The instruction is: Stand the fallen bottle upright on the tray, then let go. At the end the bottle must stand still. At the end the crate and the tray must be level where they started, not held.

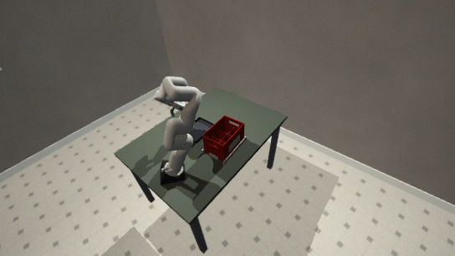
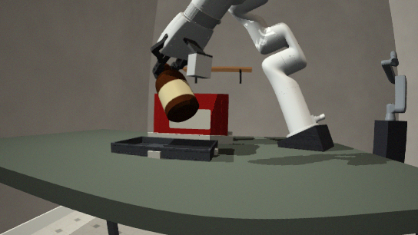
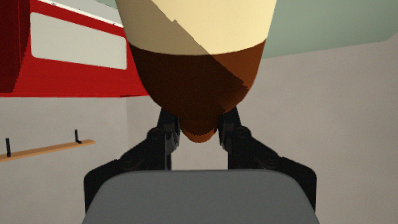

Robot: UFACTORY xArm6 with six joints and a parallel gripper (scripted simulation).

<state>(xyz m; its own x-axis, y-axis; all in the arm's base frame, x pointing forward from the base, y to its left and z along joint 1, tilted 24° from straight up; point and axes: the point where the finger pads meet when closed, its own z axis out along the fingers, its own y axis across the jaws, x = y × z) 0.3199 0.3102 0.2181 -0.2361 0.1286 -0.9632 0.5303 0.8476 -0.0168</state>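
The brown bottle lies 4 cm below my hand, 3 cm behind it and 2 cm to the left of it. From my hand the other things lie so: dark tray 19 cm below, 5 cm to the right, 1 cm ahead; crate 35 cm to the right, 12 cm below, 2 cm ahead.
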